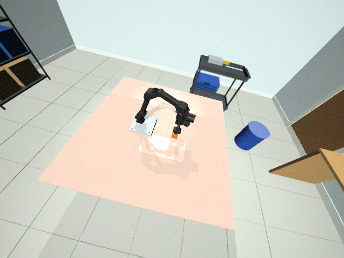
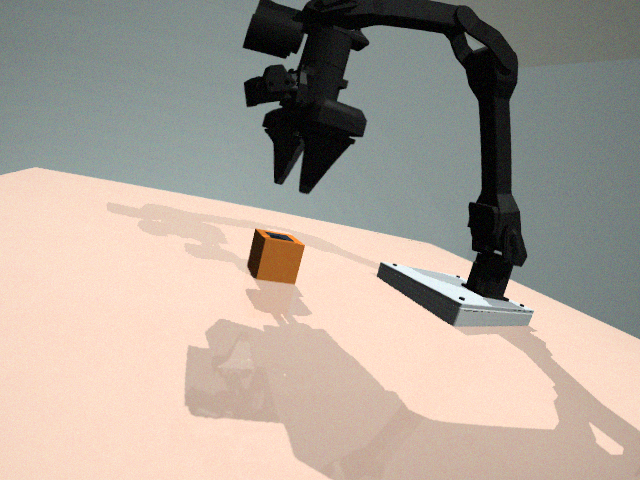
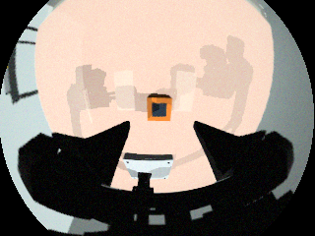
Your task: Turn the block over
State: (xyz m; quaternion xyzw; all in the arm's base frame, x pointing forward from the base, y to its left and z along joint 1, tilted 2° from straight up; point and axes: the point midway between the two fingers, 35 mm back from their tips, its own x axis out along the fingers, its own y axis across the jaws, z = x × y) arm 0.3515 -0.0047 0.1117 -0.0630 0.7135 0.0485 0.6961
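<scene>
The orange block lies 70 mm below my gripper tip.
</scene>
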